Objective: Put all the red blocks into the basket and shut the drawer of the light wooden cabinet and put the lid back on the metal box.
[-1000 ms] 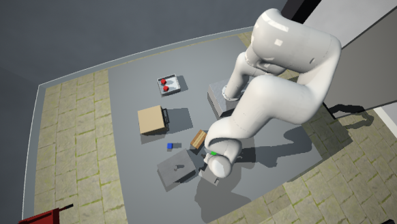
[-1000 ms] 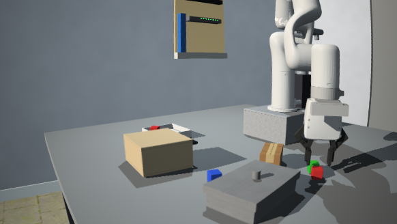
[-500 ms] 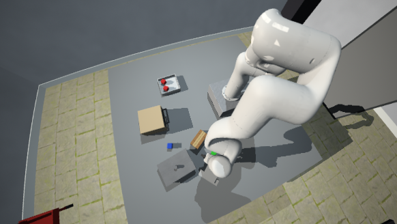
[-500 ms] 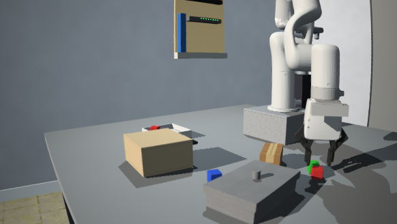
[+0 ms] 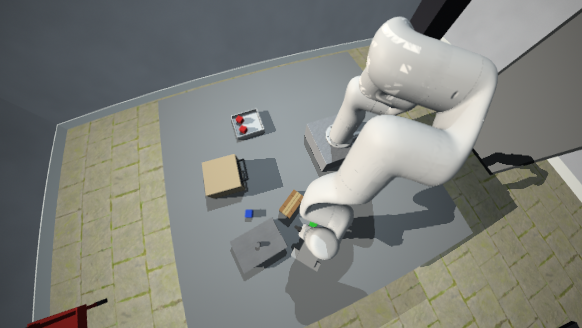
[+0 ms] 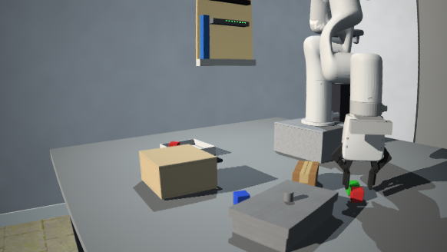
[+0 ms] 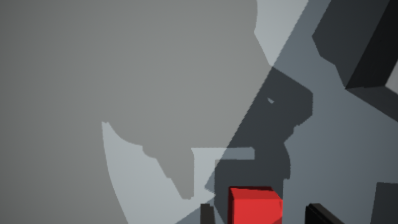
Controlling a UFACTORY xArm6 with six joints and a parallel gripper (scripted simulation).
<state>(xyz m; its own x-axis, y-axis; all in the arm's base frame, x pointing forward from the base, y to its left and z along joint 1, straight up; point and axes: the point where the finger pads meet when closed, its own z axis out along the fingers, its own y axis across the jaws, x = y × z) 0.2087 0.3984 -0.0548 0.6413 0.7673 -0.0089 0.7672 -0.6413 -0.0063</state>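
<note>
The green block lies 2 cm behind my hand, 4 cm to the right of it and 4 cm below it. Round my hand: blue block 24 cm ahead, 13 cm to the right, 4 cm below; knobbed lid 21 cm ahead; cardboard box 5 cm ahead, 14 cm to the right, 1 cm below.
</note>
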